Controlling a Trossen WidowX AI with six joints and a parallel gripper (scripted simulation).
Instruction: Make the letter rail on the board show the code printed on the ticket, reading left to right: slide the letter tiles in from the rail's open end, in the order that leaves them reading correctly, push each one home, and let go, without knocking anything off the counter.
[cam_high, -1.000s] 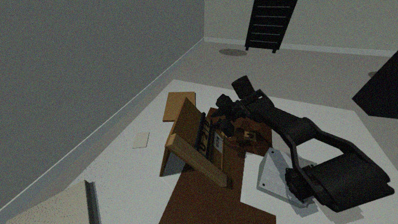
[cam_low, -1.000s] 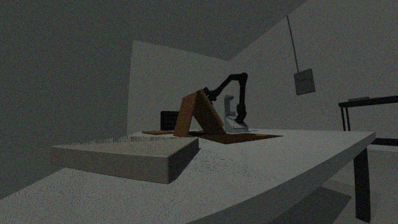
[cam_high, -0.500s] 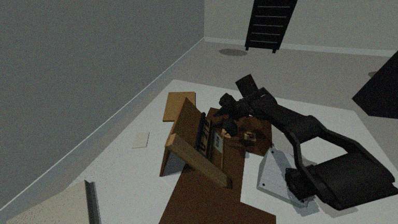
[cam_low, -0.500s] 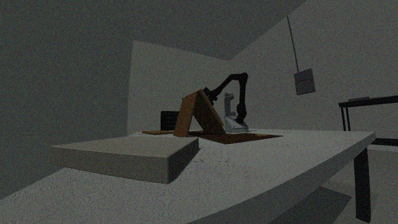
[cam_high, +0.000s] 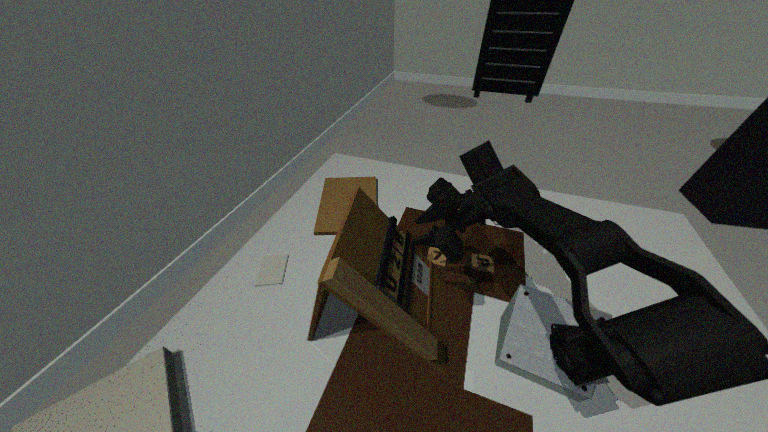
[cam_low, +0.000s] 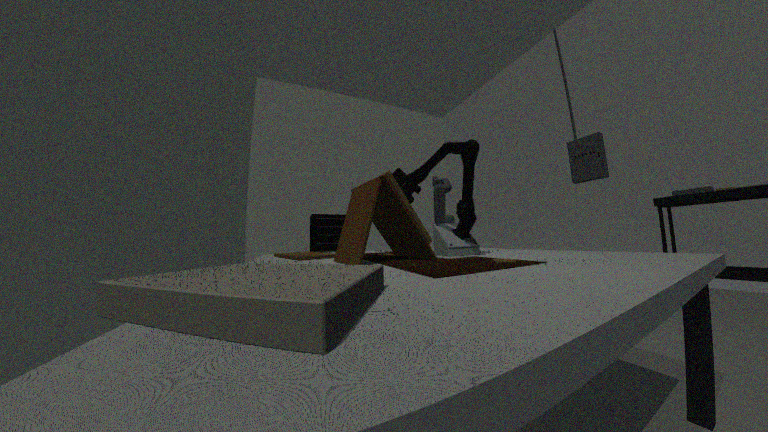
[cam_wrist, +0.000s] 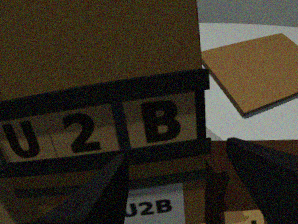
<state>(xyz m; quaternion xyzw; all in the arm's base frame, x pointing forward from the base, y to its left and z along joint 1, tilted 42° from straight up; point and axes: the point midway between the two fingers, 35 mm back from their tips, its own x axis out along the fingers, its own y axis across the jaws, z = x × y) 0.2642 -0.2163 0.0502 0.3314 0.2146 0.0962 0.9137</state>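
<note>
My gripper tip is 100 mm above the white ticket, 30 mm to the right of it and 20 mm past it. Round my gripper tip: brown mat: 190 mm below, 120 mm behind, 100 mm to the left; flat tan panel: 280 mm to the right, 260 mm ahead, 190 mm below.
</note>
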